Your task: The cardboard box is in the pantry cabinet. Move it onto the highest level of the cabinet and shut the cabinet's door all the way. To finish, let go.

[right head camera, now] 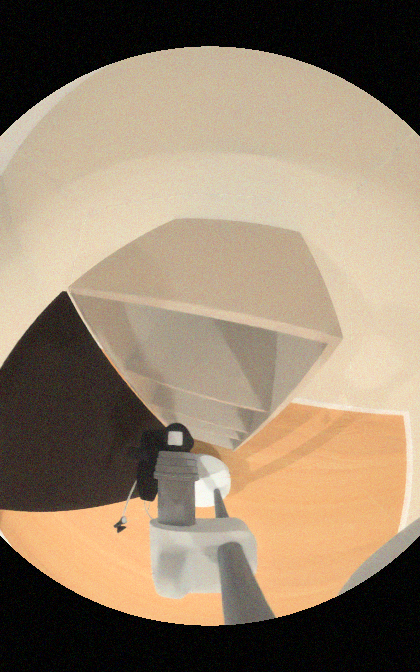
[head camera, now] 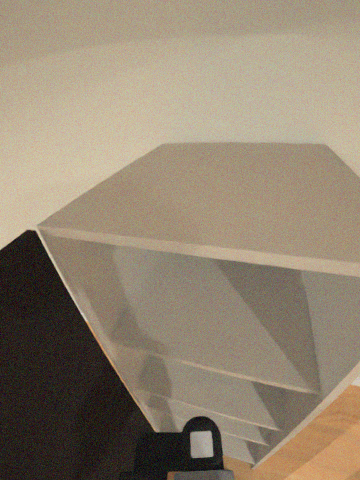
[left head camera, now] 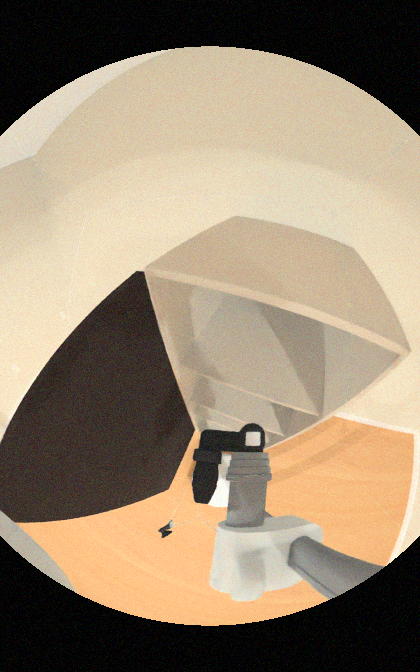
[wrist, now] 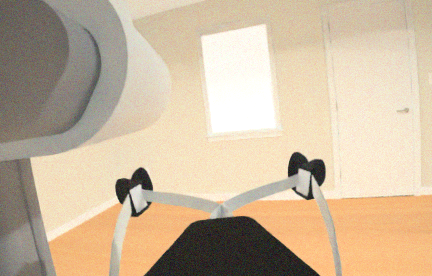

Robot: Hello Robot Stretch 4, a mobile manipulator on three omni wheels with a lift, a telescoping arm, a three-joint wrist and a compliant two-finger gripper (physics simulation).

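Frame: origin at the robot's base, x ahead, y left, z up, level; centimetres.
Where they show: gripper, fingertip midpoint: [wrist: 219,175].
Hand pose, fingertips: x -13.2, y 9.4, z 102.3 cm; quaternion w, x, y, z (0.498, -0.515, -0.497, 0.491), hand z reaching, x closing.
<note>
After its pixels a point has its place.
The pale pantry cabinet [head camera: 210,200] @(y -4.4, x 42.2, z 137.3 cm) [left head camera: 280,260] [right head camera: 215,265] stands close in front, seen from above. Its dark door [head camera: 50,340] @(y 24.9, x 29.9, z 119.5 cm) [left head camera: 100,400] [right head camera: 65,410] stands wide open on the left. The top compartment shows no box, and the cabinet's roof is bare. Lower shelves are partly hidden behind my wrist, and the cardboard box does not show in these views. My gripper [left head camera: 165,529] [right head camera: 120,524] [wrist: 219,175] @(y 9.4, x -13.2, z 102.3 cm) is open, its two fingertips wide apart with nothing between them. It is apart from the cabinet, nearer to me than the door's lower edge in the head views.
Wood floor [left head camera: 350,475] [right head camera: 340,480] extends right of the cabinet, with a beige wall behind. My wrist and arm are in front of the cabinet's lower part. The wrist view shows a bright window [wrist: 240,80] @(y 48.4, x -289.4, z 140.4 cm) and a closed room door [wrist: 372,110] @(y 178.3, x -244.1, z 92.3 cm) across the room.
</note>
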